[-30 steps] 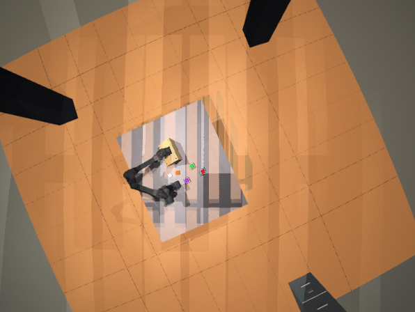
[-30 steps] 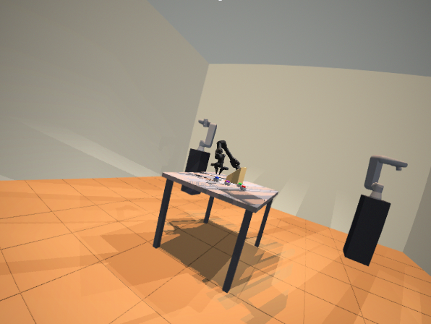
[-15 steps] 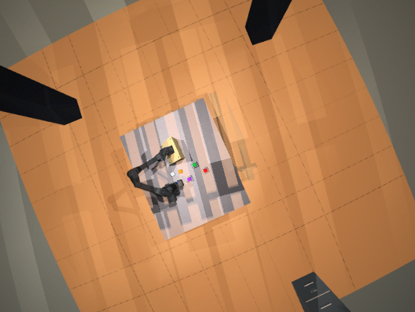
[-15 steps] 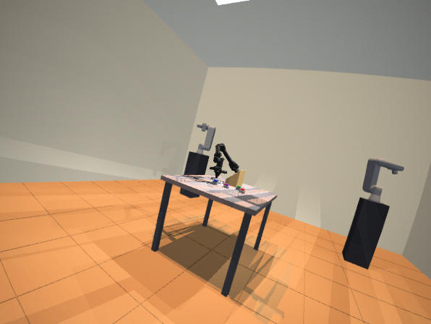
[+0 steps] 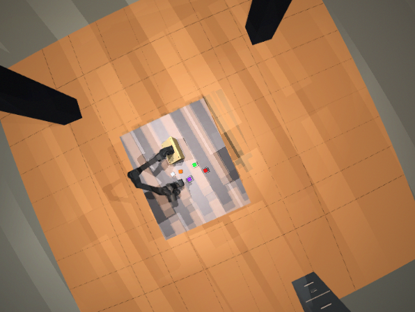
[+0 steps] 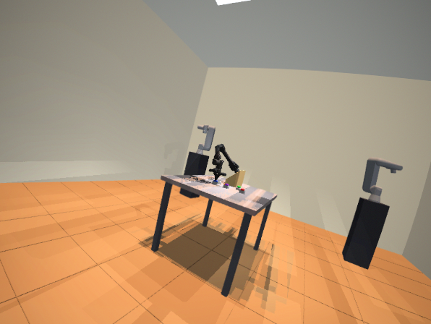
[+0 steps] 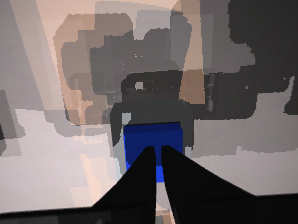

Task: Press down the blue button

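The blue button lies 10 mm below my gripper tip. The rest, counted from my gripper tip: orange block: 100 mm behind, 80 mm to the left, 30 mm below; then white piece: 100 mm behind, 30 mm below; then purple button: 140 mm to the left.
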